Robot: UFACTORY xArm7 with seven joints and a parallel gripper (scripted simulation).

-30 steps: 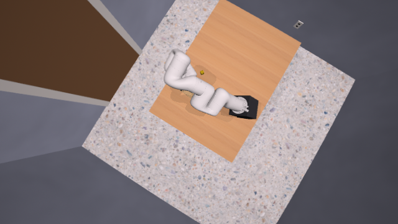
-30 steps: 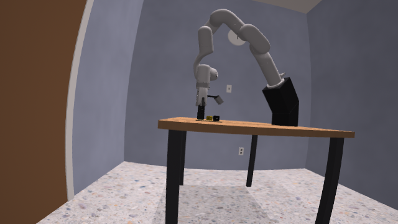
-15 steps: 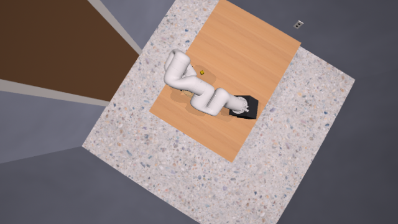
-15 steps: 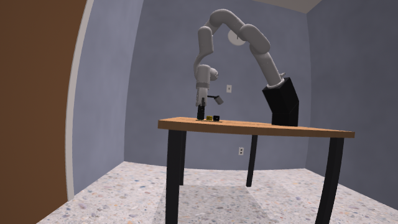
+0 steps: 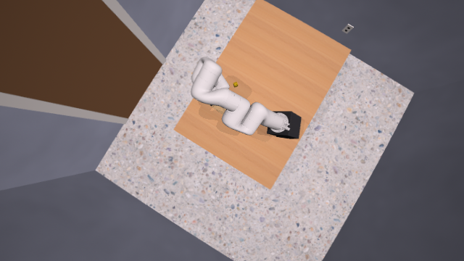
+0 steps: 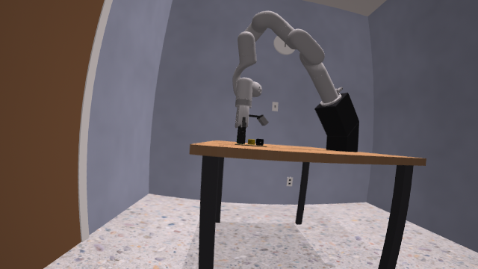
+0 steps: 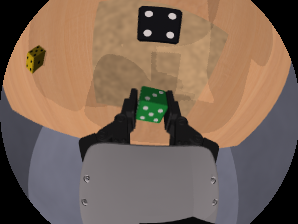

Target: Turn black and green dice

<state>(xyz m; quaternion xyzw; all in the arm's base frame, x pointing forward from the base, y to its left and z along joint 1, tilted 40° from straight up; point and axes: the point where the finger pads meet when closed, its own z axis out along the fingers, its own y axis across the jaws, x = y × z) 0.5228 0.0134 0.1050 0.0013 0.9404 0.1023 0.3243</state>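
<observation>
Now: the green die 10 mm below my hand. The rest, counted from my hand: yellow die (190 mm to the right, 70 mm behind, 10 mm below); black die (90 mm behind, 10 mm to the right, 10 mm below); tan mat (40 mm behind, 20 mm below).
</observation>
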